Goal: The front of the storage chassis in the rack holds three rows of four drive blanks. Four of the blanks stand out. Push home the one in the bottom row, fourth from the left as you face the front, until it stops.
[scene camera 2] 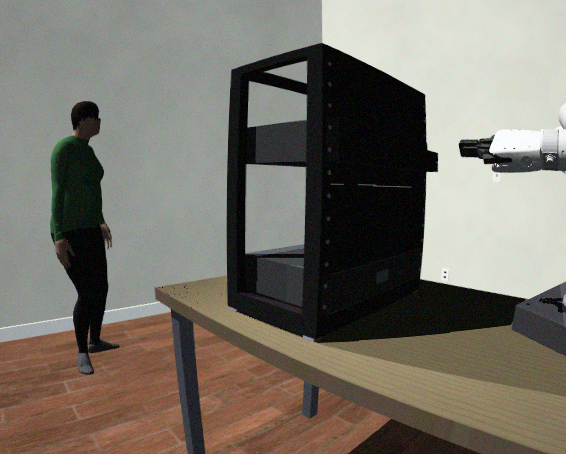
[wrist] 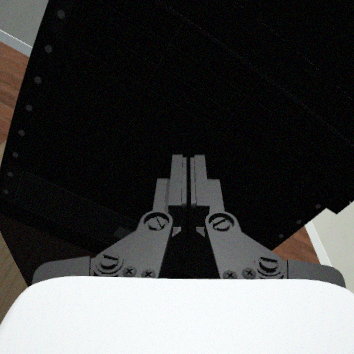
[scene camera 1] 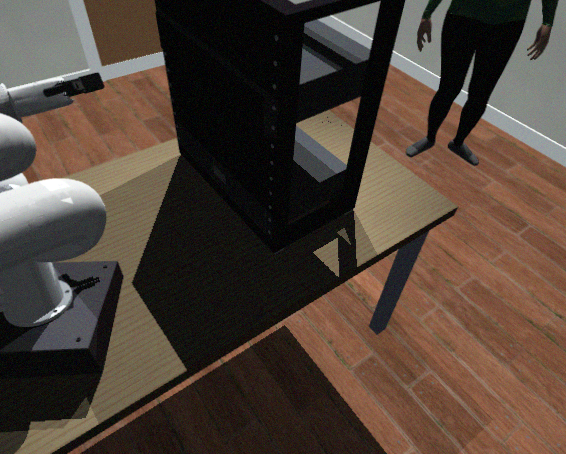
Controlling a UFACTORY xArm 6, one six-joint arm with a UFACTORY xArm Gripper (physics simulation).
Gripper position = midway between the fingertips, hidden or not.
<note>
In view: the gripper (scene camera 2: 460, 148) and a black rack (scene camera 2: 363, 245).
The black rack is seen too in the wrist view (wrist: 105, 100) and in scene camera 1 (scene camera 1: 238, 84). The gripper shows as well in the wrist view (wrist: 187, 177) and in scene camera 1 (scene camera 1: 101, 80).
</note>
